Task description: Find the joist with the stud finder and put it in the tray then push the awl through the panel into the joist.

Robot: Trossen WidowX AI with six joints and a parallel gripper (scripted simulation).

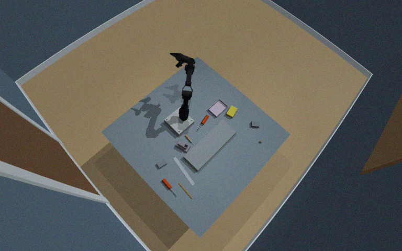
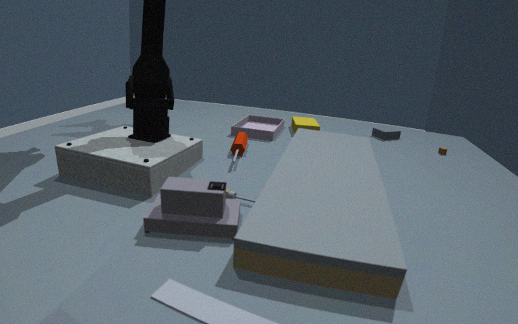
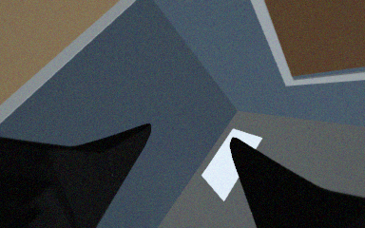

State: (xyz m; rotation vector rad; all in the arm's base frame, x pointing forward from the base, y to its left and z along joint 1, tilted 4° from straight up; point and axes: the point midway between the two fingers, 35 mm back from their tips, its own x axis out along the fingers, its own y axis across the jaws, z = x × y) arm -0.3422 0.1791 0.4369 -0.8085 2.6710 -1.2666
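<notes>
My gripper tip is 560 mm short of the grey stud finder, 370 mm to the left of it and 450 mm above it. Also, from my gripper tip: awl: 560 mm ahead, 290 mm to the right, 480 mm below; then pale tray: 510 mm ahead, 140 mm to the left, 480 mm below; then square indicator: 580 mm ahead, 370 mm to the right, 430 mm below.
</notes>
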